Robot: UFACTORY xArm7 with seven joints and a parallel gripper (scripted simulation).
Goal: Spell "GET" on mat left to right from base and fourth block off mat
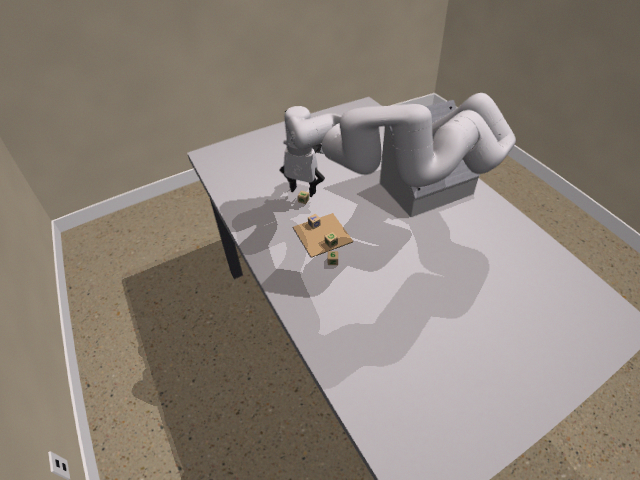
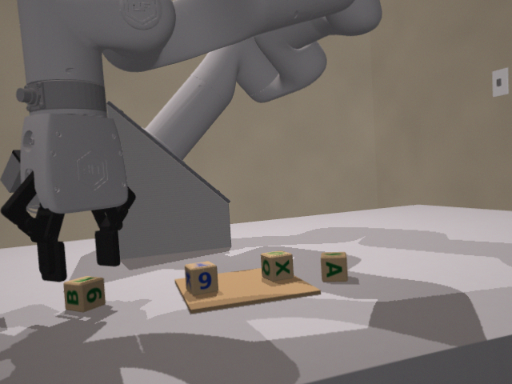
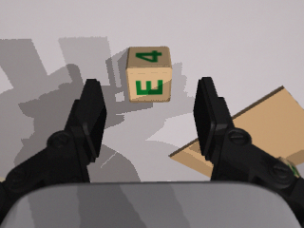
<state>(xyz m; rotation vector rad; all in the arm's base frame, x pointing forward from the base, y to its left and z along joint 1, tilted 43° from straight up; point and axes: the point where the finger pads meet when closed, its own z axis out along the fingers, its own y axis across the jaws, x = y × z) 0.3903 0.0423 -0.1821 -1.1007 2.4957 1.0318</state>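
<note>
The tan mat lies 17 cm to the left of my hand and 5 cm below it. The rest, counted from my hand: wooden block: 1 cm behind, 22 cm to the left, 4 cm below.
</note>
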